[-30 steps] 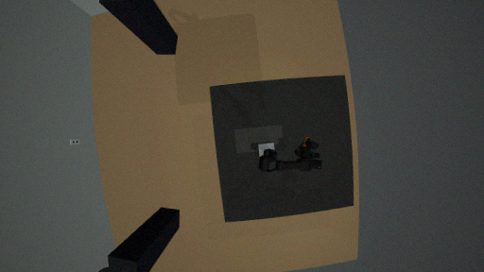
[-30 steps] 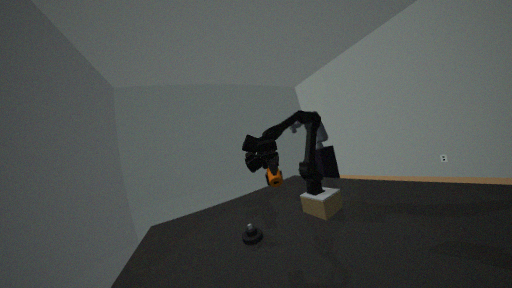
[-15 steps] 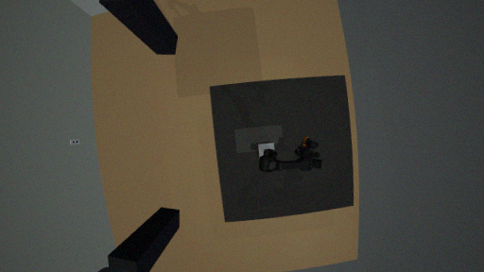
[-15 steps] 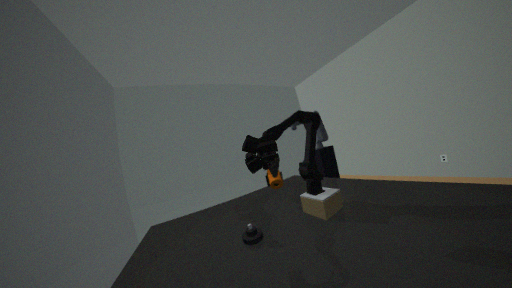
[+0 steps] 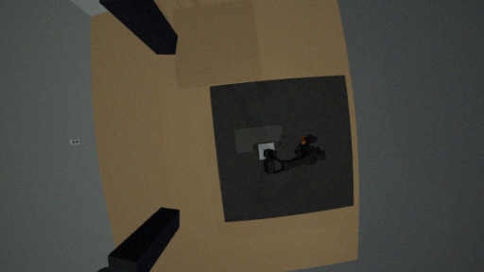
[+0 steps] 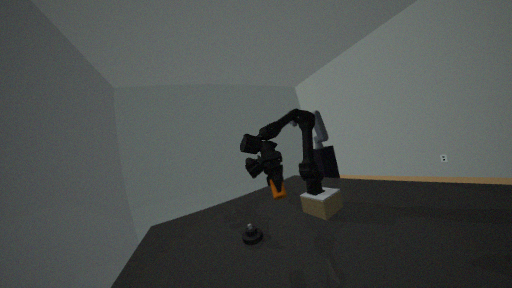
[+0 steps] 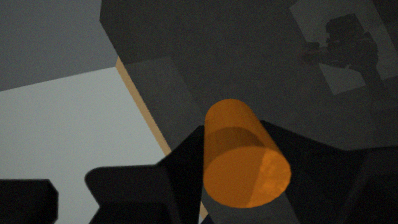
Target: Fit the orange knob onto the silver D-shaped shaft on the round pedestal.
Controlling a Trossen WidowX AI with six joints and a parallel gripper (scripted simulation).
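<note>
The orange knob is 1 cm behind my gripper tip, 2 cm to the right of it and 3 cm above it. Round my gripper tip: dark round pedestal (10 cm ahead, 15 cm to the right, 17 cm below).
</note>
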